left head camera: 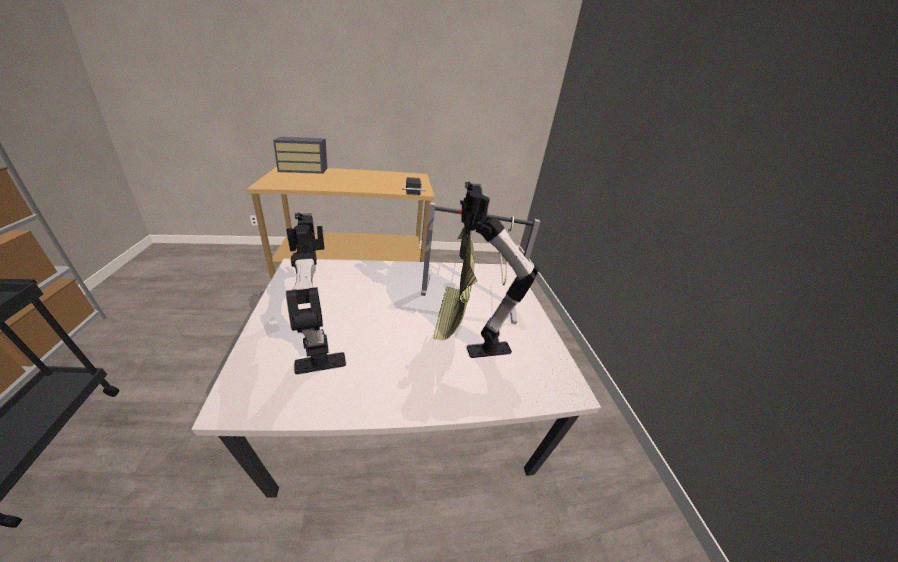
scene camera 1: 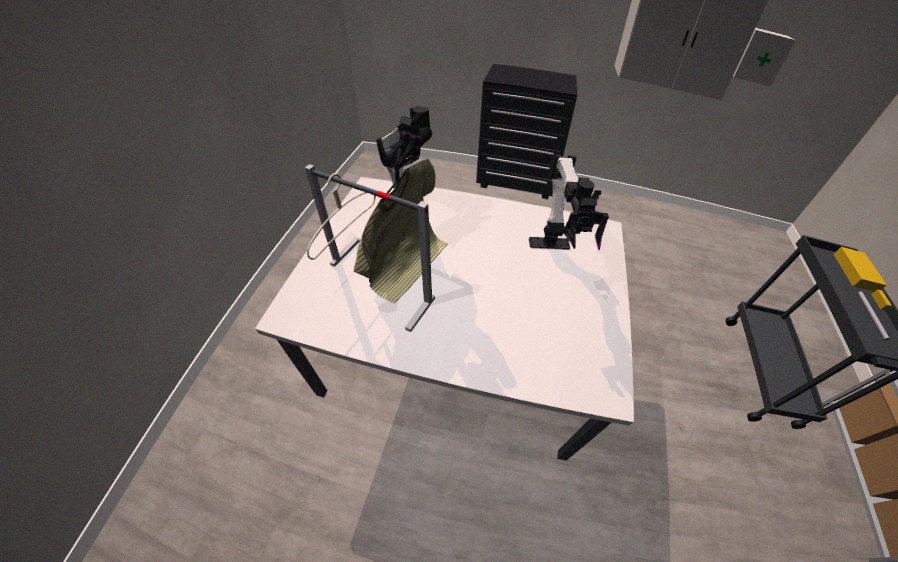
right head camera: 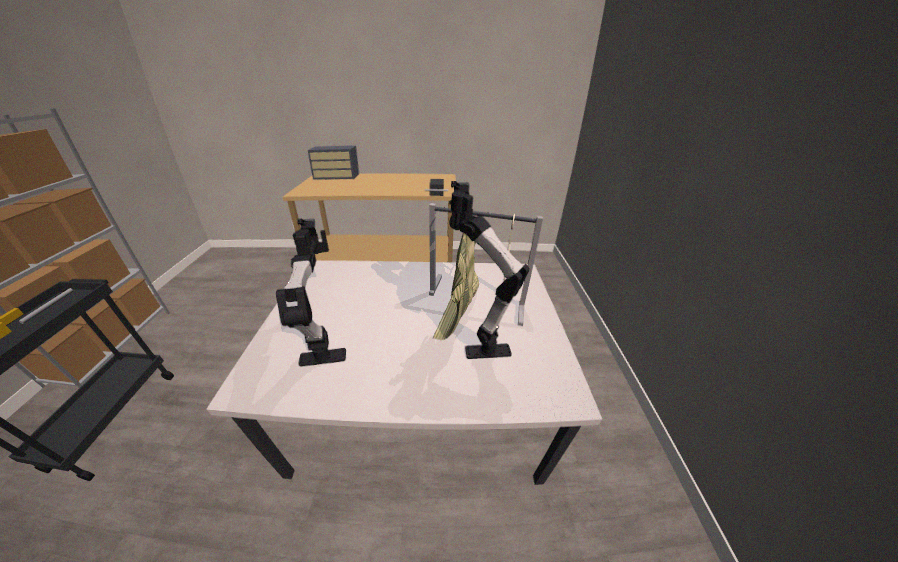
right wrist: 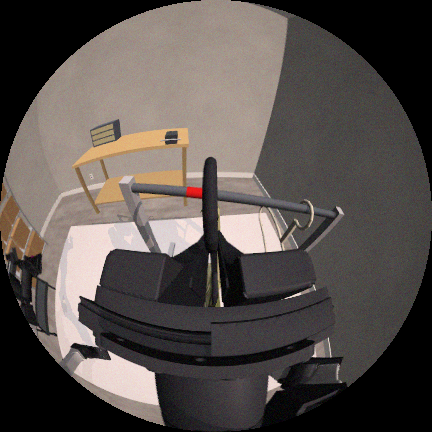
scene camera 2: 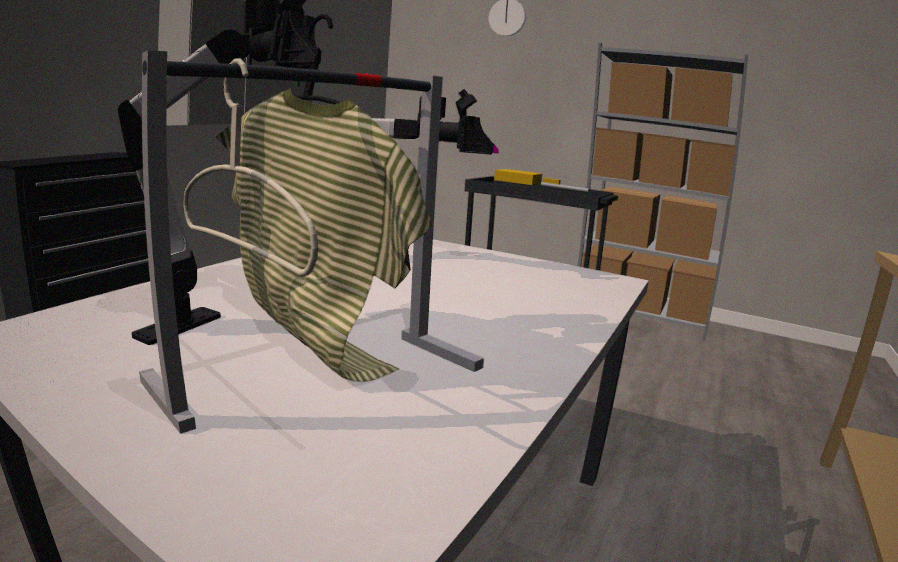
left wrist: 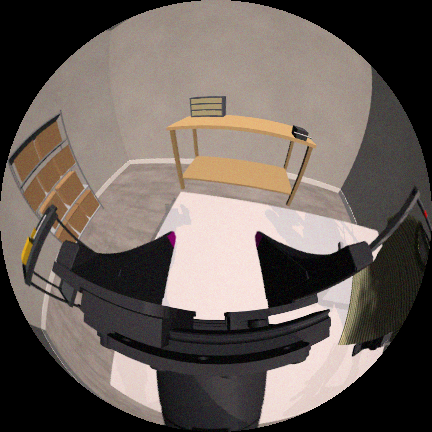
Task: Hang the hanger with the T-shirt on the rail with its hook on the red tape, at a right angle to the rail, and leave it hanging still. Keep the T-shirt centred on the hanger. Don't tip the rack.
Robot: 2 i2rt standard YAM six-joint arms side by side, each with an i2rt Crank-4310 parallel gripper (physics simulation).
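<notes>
My right gripper (right wrist: 212, 232) is shut on the black hanger (right wrist: 211, 200) below its hook. The hook stands above rail height and, in the right wrist view, shows just right of the red tape (right wrist: 194, 192) (scene camera 2: 368, 80) (scene camera 1: 383, 194). It is apart from the rail (scene camera 2: 284, 71) (right wrist: 255, 200), on the arms' side. The green-striped T-shirt (scene camera 2: 331, 185) (scene camera 1: 403, 238) (left head camera: 452, 311) hangs below the gripper, its lower part curled. The hanger's shoulders are hidden inside it, so its centring cannot be told. My left gripper (left wrist: 214, 233) is open and empty, far to the left.
A cream hanger (scene camera 2: 234, 132) (right wrist: 312, 210) hangs on the rail near the right post (scene camera 2: 158, 231). The rack stands upright on the white table (left head camera: 370, 397). A wooden bench (left head camera: 357, 182) is behind the table, and a black cart (right head camera: 99, 397) stands to the left.
</notes>
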